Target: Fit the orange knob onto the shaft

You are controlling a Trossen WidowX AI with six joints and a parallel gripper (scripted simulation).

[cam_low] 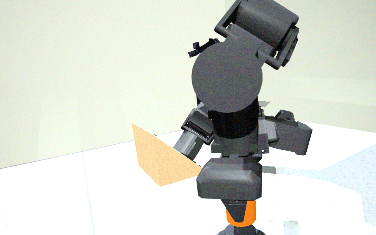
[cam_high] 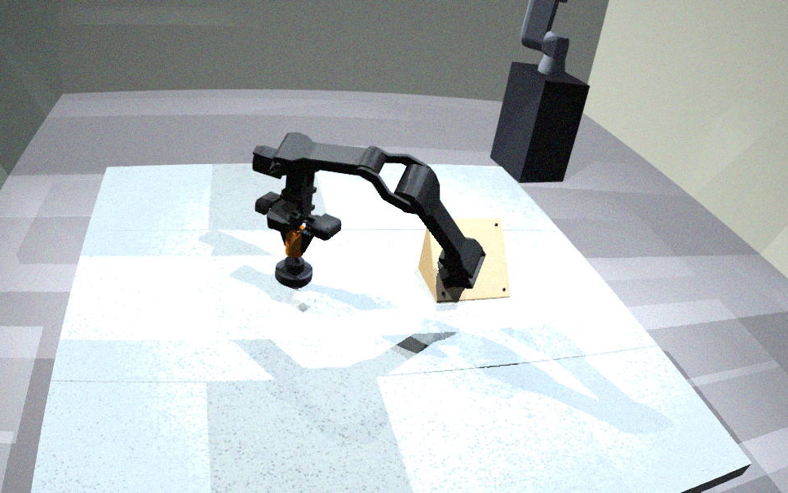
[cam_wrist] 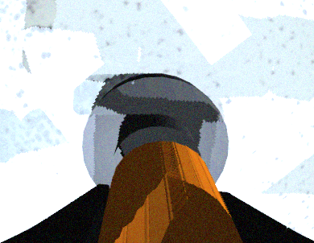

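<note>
Right now my gripper tip is 20 mm below the orange knob. From my gripper tip the other things lie so: round dark pedestal (40 mm below).
</note>
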